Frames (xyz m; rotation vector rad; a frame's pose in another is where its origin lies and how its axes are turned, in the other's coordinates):
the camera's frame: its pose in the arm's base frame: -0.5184 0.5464 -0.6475 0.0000 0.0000 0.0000
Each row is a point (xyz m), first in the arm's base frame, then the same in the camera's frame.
Working: the arm's base frame: its pose in the camera's frame: 0.5184 -0.5464 0.6475 0.0000 0.0000 0.0000

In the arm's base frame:
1: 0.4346 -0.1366 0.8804
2: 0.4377 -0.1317 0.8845
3: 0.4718 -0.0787 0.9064
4: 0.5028 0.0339 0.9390
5: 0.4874 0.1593 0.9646
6: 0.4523 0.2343 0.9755
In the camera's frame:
1: 0.9530 -0.6830 1.5279
2: 0.9561 -0.6781 1.5320
3: 0.9902 -0.6251 1.5539
4: 1.0212 -0.5125 1.5865
5: 1.0058 -0.3871 1.6121
6: 0.9707 -0.3121 1.6230

